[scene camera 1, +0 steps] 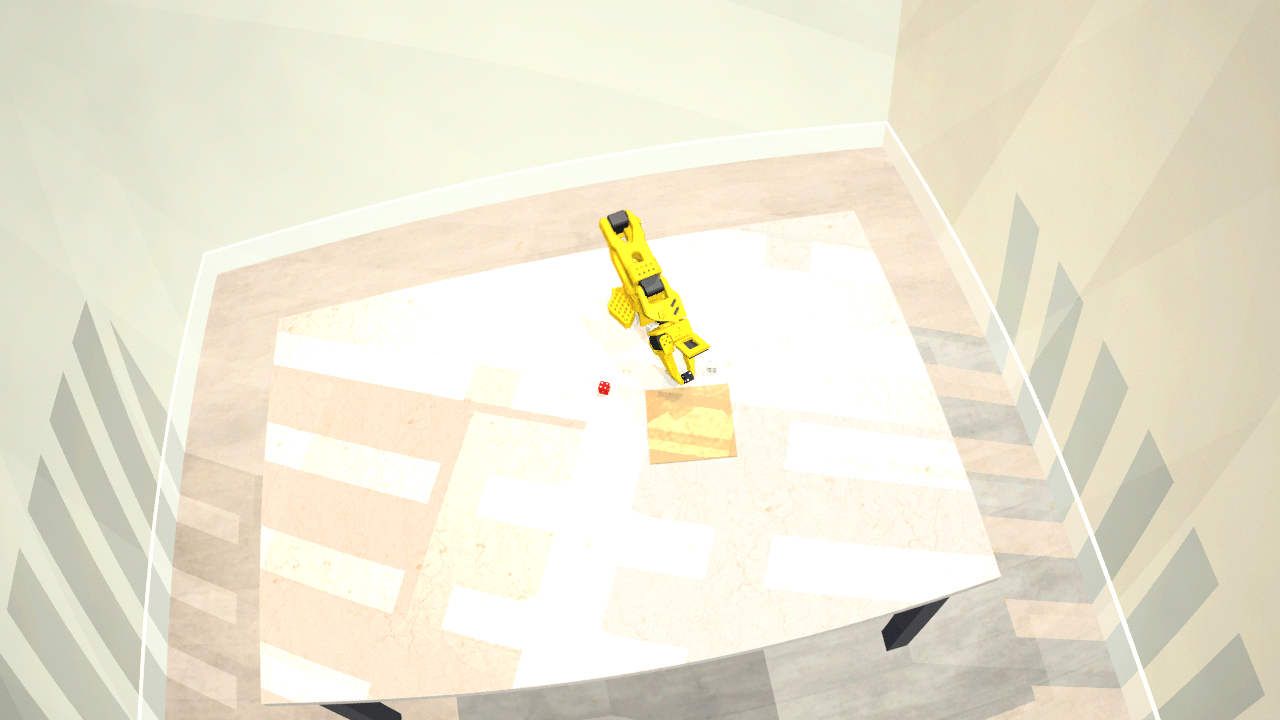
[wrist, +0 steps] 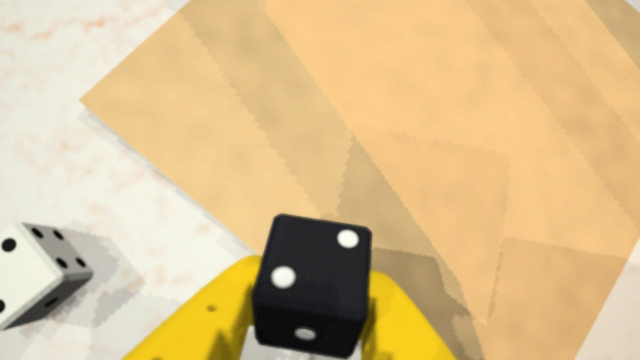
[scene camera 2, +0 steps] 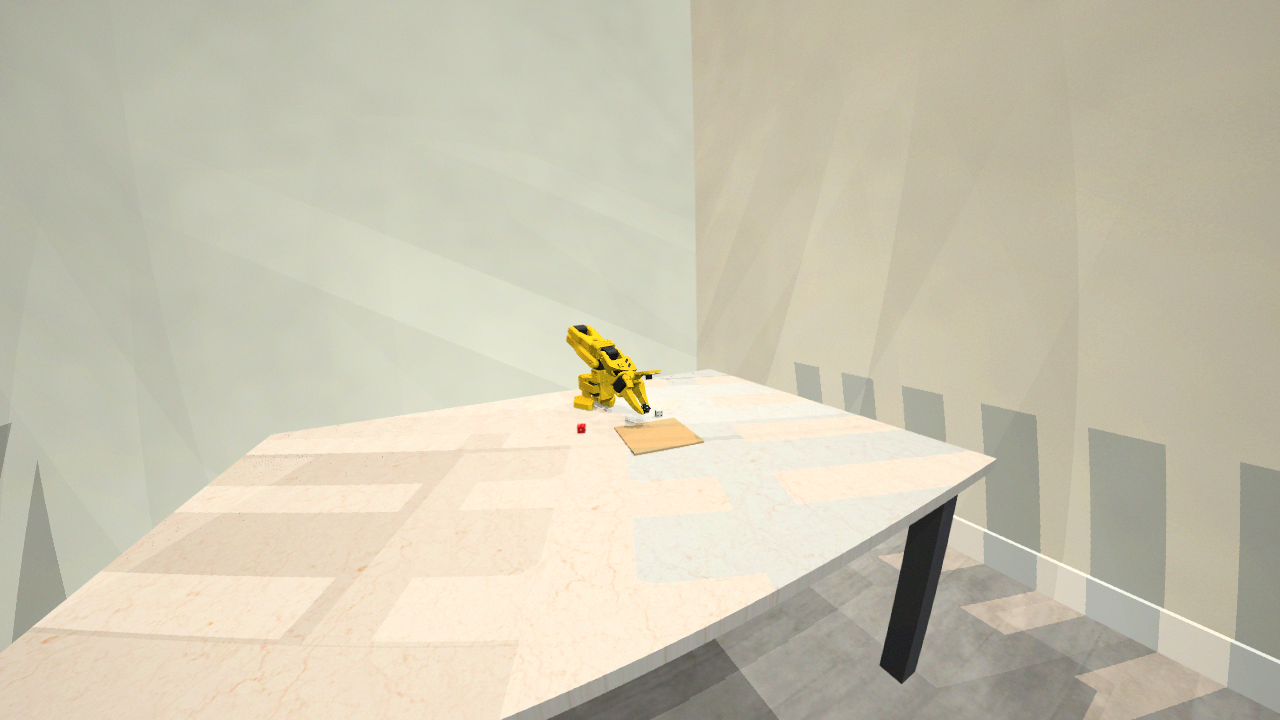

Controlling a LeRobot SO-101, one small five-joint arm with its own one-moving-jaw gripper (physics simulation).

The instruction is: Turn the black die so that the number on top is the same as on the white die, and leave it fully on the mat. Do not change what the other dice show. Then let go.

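Where they show: end effector, tool point: [scene camera 1: 690, 377] [wrist: 269, 283] [scene camera 2: 646, 410]; arm's base, origin of the base link: [scene camera 1: 641, 314] [scene camera 2: 597, 406].
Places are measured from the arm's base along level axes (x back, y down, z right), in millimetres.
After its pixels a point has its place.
The black die [scene camera 1: 686, 377] {x -179, y -43, z -47 mm} [scene camera 2: 645, 408] {x -184, y -40, z -45 mm} [wrist: 315, 270] {x -176, y -44, z -51 mm} is between the jaws of my gripper [scene camera 1: 684, 377] {x -171, y -28, z -55 mm} [scene camera 2: 644, 409] {x -171, y -28, z -55 mm} [wrist: 314, 290] {x -171, y -28, z -55 mm}, which is shut on it. In the wrist view its large face shows two pips and the face below that shows one. It appears held above the surface, by the mat's arm-side edge, tilted with the gripper. The white die [scene camera 1: 711, 367] {x -150, y -15, z -96 mm} [scene camera 2: 658, 413] {x -150, y -9, z -94 mm} [wrist: 30, 275] {x -146, y -16, z -95 mm} stands on the table beside the mat. Its bright upper face shows two pips and a side face shows four. The tan mat [scene camera 1: 693, 438] {x -273, y -4, z -39 mm} [scene camera 2: 657, 438] {x -264, y -4, z -30 mm} [wrist: 425, 100] {x -233, y -4, z -45 mm} lies flat.
A red die [scene camera 1: 604, 387] {x -151, y -16, z 87 mm} [scene camera 2: 580, 428] {x -154, y -11, z 92 mm} lies on the table [scene camera 1: 537, 501] {x -335, y 0, z 226 mm} [scene camera 2: 429, 546] {x -412, y 0, z 367 mm}, to the left of the mat in both scene views. The arm's base stands behind the dice. Bright light patches and shadows cross the table and mat.
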